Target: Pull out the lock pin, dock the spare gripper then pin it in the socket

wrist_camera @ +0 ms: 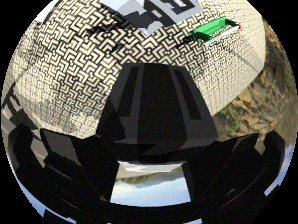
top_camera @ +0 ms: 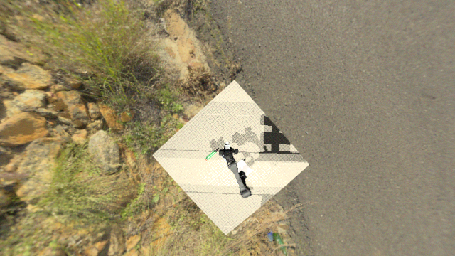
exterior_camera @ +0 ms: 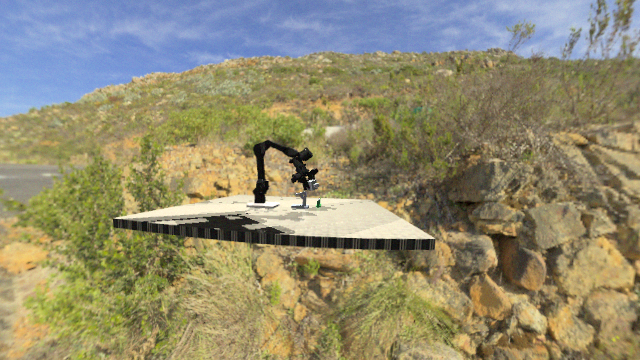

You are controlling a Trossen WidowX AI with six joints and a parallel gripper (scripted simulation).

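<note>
Now: gripper tip 10 cm to the right of the grey mount, 9 cm above it and 7 cm past it. From my gripper tip the other things lie so: green strip: 22 cm to the left, 12 cm below, 3 cm ahead; spare gripper: 1 cm above.
</note>
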